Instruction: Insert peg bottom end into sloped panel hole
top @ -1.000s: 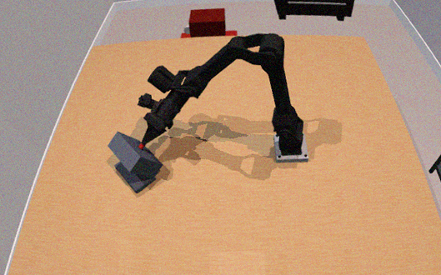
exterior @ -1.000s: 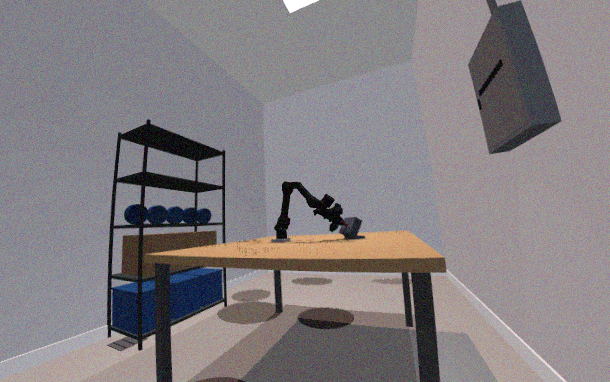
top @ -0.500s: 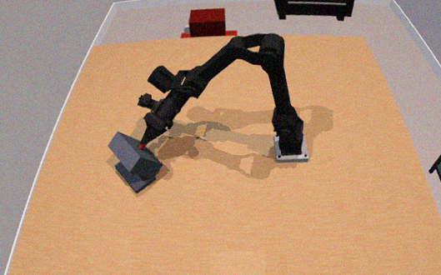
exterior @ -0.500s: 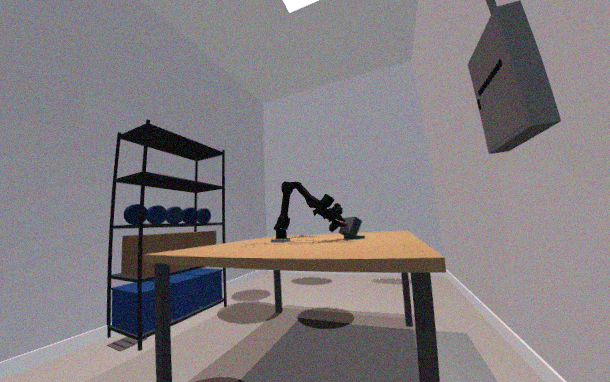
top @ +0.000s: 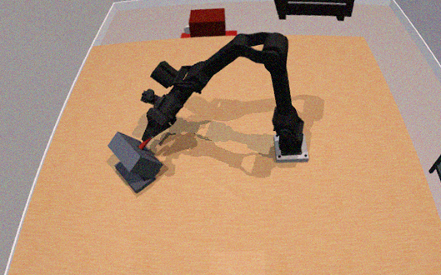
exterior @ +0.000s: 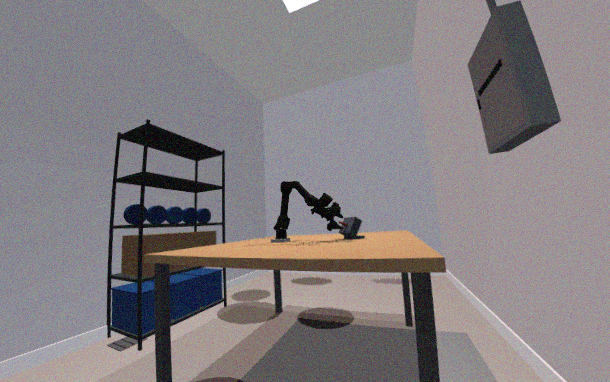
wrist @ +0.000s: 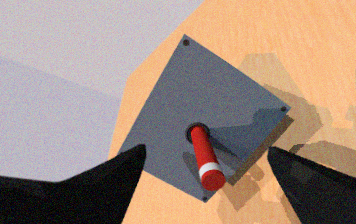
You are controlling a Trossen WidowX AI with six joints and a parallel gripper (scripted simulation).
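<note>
The red peg lies right at my gripper tip. From my gripper tip the other things lie so: grey-blue sloped panel (40 mm to the left, 40 mm ahead, 30 mm below).
</note>
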